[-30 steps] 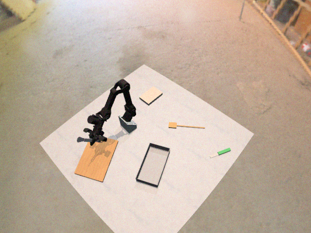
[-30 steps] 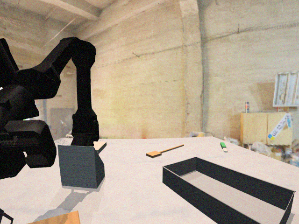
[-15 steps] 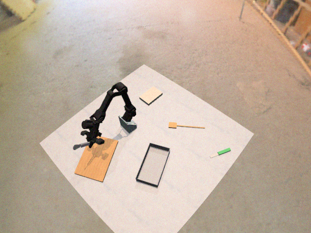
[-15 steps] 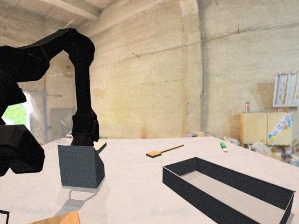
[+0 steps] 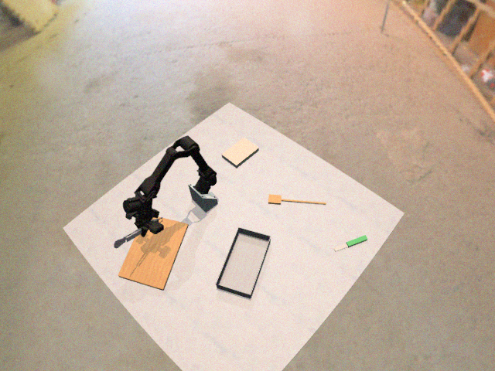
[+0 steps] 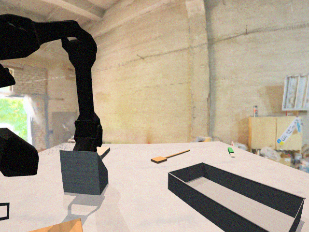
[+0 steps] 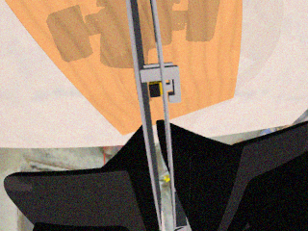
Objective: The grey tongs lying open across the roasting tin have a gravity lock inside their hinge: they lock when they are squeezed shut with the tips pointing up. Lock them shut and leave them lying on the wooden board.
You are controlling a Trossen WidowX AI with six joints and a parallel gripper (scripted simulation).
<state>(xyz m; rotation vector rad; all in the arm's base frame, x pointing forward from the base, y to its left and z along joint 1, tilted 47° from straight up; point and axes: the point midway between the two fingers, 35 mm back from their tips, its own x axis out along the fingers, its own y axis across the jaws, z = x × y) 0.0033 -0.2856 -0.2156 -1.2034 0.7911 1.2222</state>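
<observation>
Now: gripper tip 2 cm short of the wooden board, 1 cm to the right of it and 12 cm above it. Also, from my gripper tip: roasting tin 39 cm ahead, 26 cm to the left, 10 cm below; then green-handled tool 70 cm ahead, 67 cm to the left, 12 cm below; then pale flat block 9 cm behind, 74 cm to the left, 12 cm below.
</observation>
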